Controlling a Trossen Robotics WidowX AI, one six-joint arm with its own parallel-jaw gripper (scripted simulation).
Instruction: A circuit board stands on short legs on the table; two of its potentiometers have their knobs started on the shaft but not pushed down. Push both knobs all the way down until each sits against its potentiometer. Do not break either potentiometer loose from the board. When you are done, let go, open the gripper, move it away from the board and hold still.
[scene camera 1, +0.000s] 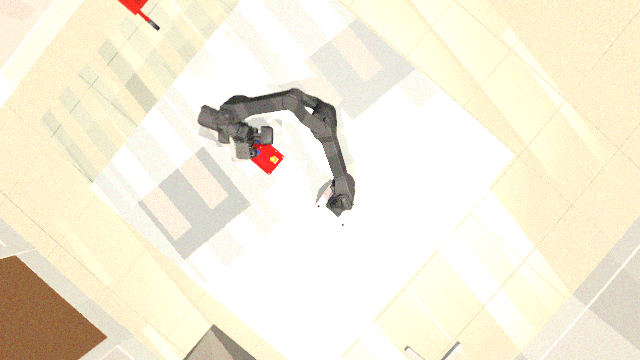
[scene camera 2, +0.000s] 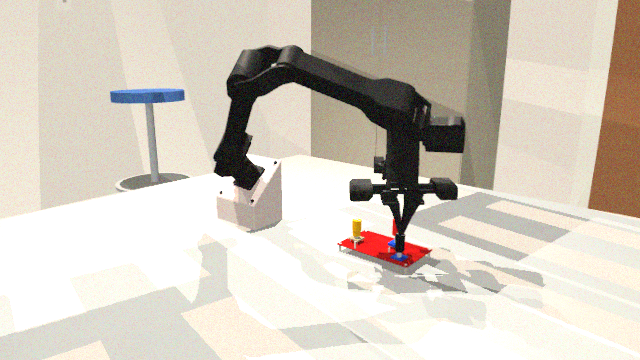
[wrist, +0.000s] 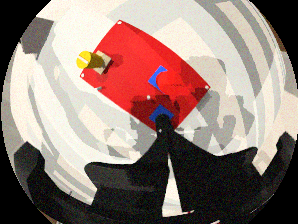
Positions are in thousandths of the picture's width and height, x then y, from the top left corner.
The gripper shows in scene camera 1 (396, 388), in scene camera 2 (626, 651) and in the wrist view (559, 596).
